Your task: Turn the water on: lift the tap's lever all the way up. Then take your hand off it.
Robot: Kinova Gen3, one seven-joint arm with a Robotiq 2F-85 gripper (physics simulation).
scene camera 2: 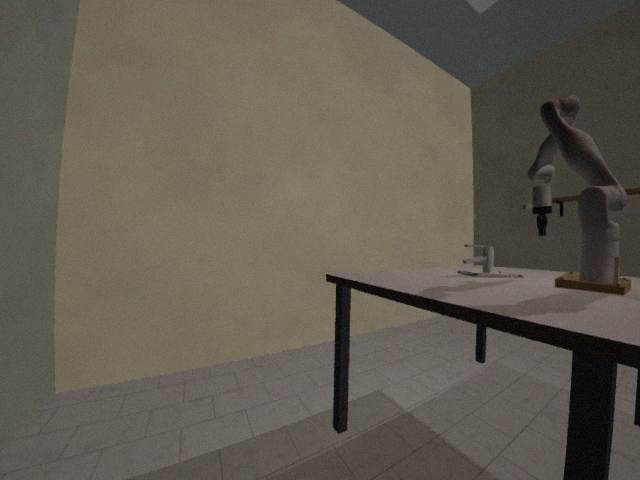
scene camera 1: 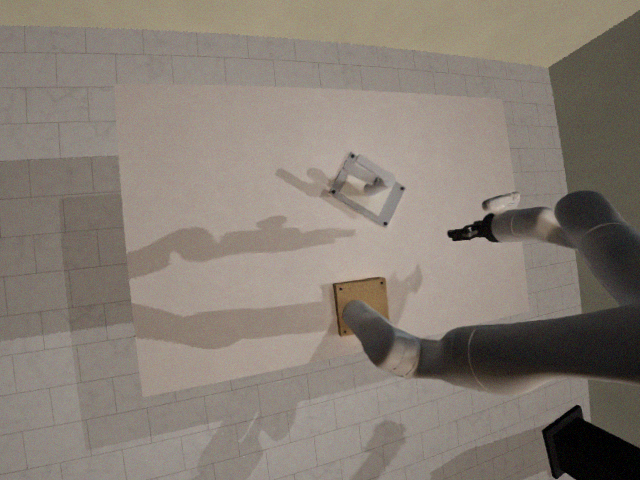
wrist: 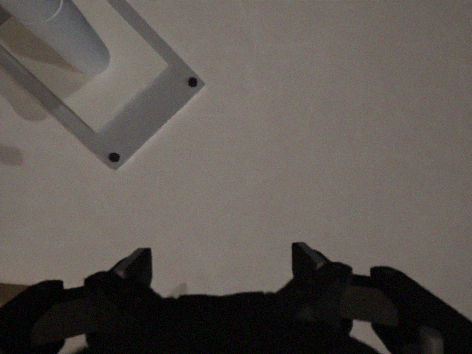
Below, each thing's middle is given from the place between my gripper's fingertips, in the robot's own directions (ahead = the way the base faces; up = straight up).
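Grey frame [scene camera 1: 392,201]: 15 cm to the left of my hand, 20 cm ahead of it and 20 cm below it.
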